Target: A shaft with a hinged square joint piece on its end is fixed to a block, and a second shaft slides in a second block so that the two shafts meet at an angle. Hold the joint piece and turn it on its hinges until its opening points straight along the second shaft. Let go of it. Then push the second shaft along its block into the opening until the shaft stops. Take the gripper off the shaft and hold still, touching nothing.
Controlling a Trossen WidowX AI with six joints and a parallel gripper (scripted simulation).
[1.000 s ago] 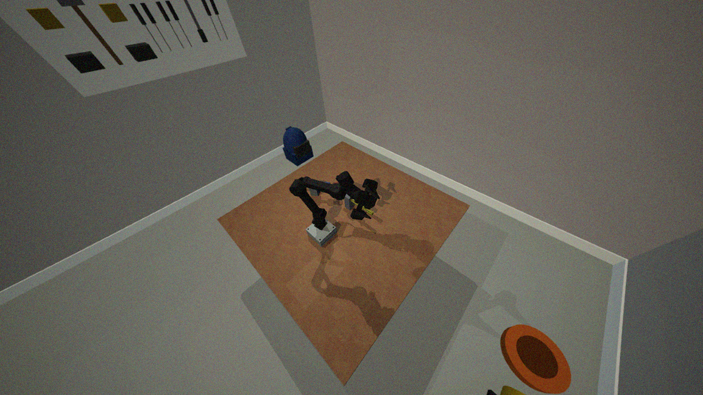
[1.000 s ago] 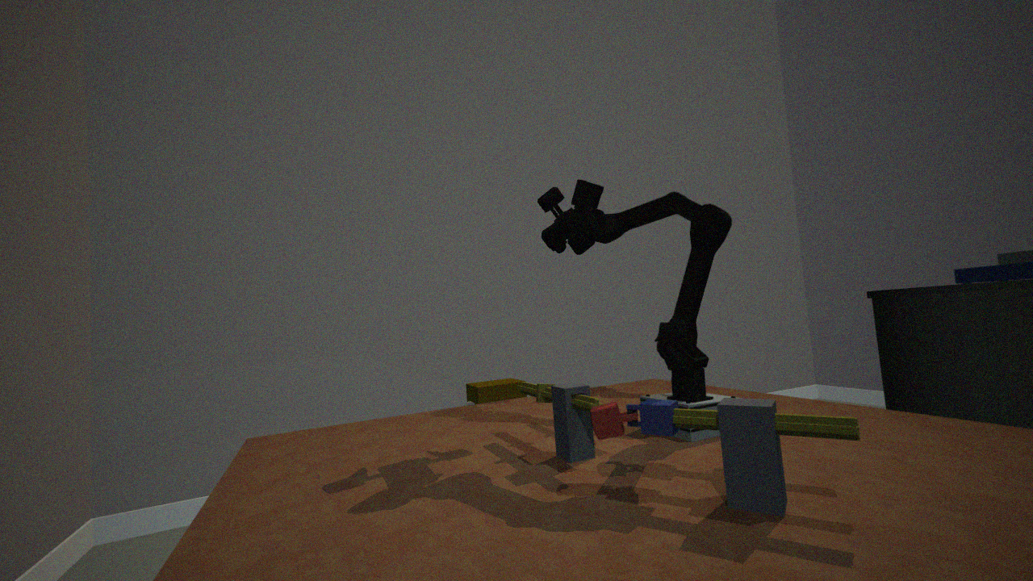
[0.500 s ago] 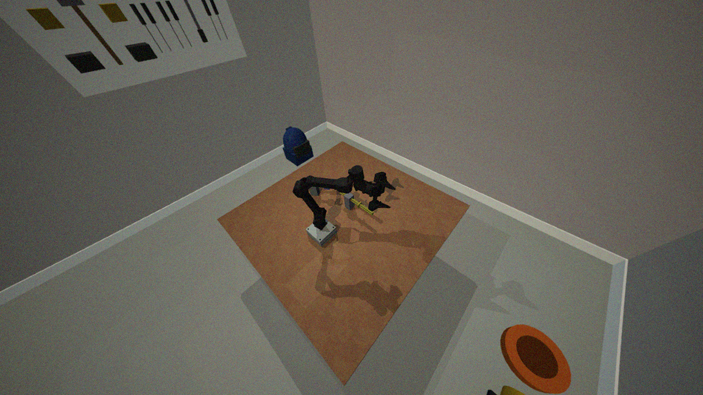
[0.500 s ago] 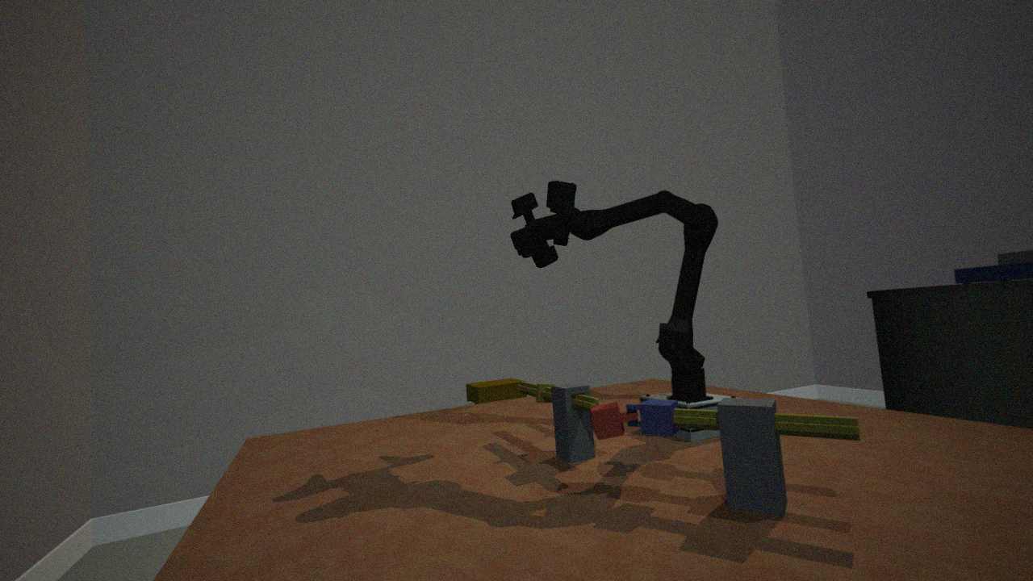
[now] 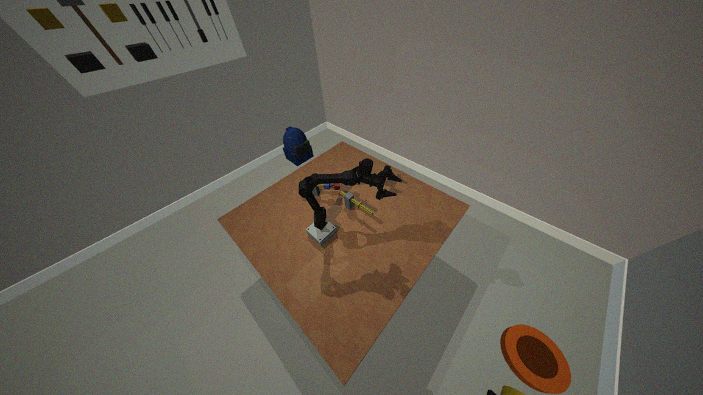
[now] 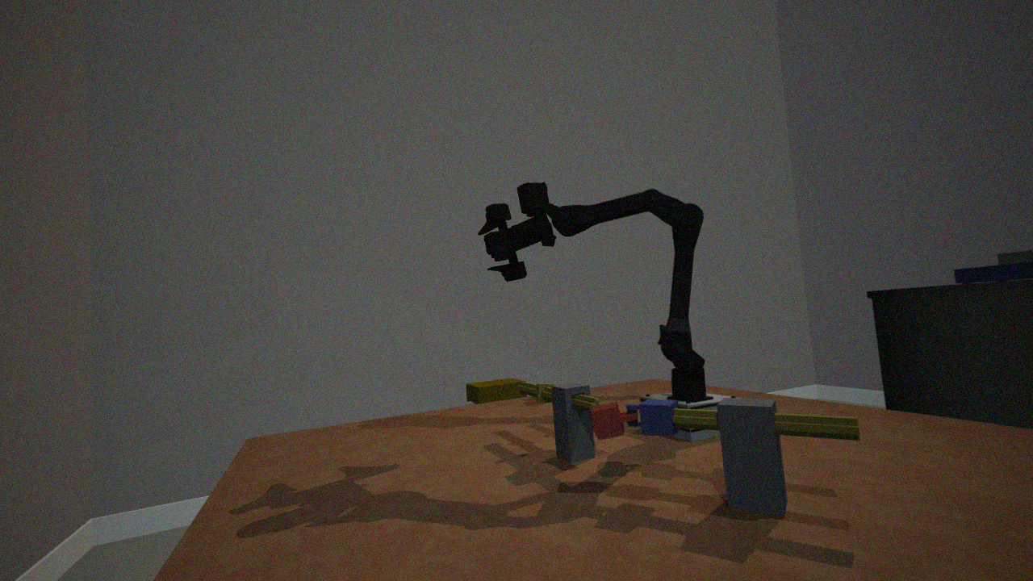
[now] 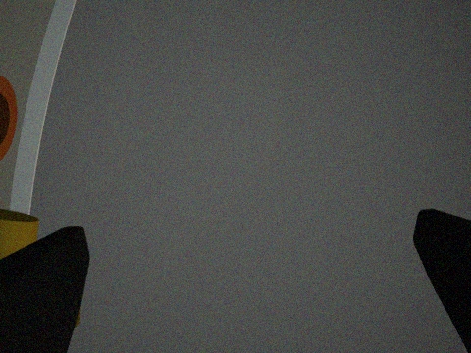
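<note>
My gripper tip is now 510 mm to the right of the red piece, 330 mm above it and 100 mm short of it.
</note>
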